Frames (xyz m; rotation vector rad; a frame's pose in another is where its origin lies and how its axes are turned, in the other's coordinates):
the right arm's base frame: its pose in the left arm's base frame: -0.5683 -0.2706 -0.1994 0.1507 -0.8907 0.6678
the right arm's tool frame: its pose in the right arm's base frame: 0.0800 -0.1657 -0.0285 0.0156 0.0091 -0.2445
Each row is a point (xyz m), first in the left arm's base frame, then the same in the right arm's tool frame.
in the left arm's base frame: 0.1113 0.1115 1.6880
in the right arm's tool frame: 1.8276 0.2457 0.6365
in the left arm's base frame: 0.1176 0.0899 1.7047
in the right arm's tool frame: 1.8382 0.2247 0.6517
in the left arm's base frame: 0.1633 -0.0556 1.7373
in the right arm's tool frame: 1.8497 0.0770 0.7005
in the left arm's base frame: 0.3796 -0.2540 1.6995
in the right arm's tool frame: 1.8920 -0.2026 0.6132
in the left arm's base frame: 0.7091 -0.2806 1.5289
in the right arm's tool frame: 1.9455 -0.3930 0.2982
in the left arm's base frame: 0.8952 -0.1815 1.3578
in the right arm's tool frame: 1.9499 -0.4045 0.0269
